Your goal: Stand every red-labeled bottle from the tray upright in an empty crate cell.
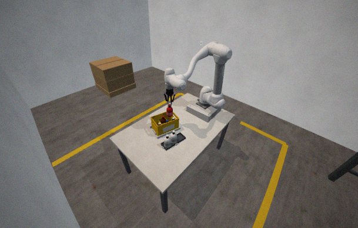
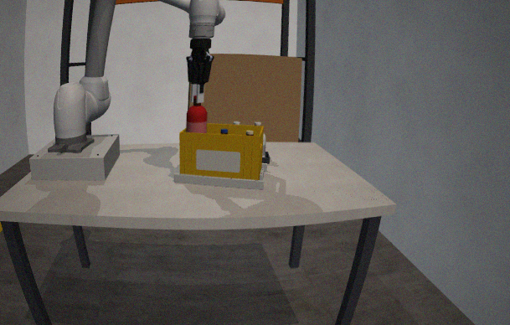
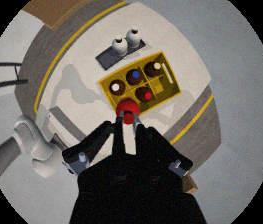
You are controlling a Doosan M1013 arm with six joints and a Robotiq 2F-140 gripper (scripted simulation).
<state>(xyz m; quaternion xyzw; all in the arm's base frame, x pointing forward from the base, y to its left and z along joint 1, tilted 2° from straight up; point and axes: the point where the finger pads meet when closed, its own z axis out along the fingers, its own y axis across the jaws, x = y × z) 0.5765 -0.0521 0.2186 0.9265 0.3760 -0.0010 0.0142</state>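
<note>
The red-labeled bottle lies 90 mm below my hand. The rest, counted from my hand: crate: 90 mm ahead, 30 mm to the left, 220 mm below.
</note>
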